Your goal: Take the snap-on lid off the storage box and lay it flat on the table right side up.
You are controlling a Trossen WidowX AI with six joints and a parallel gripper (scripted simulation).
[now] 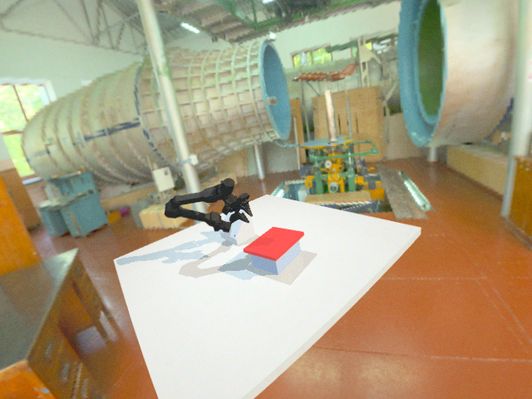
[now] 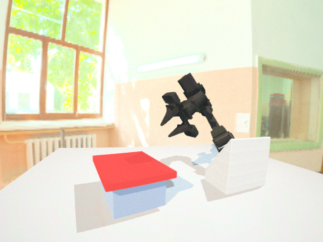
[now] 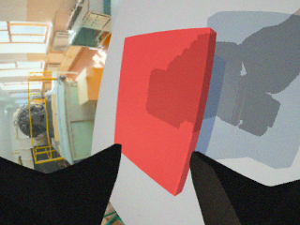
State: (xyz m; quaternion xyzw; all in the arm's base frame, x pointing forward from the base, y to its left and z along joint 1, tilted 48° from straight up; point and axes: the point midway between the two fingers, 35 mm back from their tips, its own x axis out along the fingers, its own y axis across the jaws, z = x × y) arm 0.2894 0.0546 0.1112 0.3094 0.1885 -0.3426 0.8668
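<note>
Now: gripper tip 12 cm short of the red lid, 10 cm above it and 1 cm to the right of it. Round my gripper tip: storage box 15 cm below, 12 cm ahead, 1 cm to the left.
</note>
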